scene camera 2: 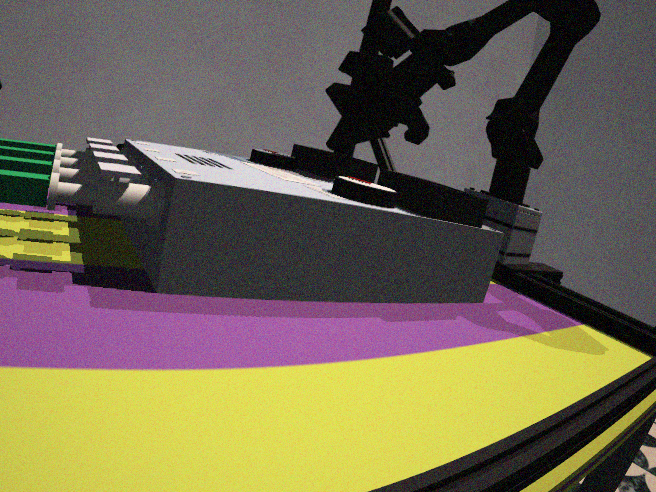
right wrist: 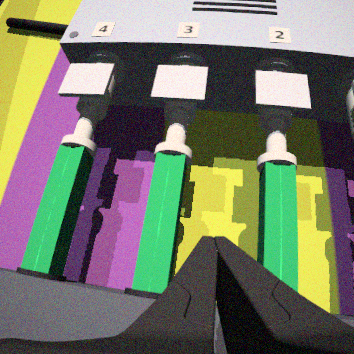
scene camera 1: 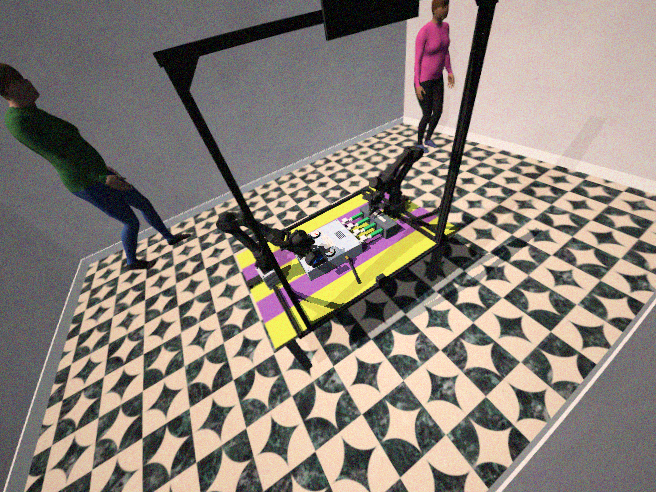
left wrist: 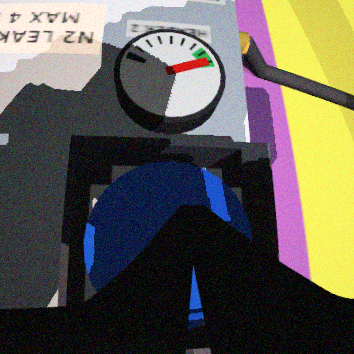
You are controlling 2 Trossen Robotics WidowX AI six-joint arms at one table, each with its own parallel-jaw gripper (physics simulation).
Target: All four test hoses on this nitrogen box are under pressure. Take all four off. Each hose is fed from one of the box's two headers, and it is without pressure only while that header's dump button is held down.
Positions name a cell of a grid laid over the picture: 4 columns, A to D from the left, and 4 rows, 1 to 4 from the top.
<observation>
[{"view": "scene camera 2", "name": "my left gripper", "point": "C2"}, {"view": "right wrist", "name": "my right gripper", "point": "C3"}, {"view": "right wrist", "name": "hose 2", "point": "D3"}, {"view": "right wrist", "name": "hose 3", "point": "B4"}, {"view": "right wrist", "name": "hose 4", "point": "A3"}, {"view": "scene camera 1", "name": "grey nitrogen box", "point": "C2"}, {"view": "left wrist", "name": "my left gripper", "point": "C3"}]
</observation>
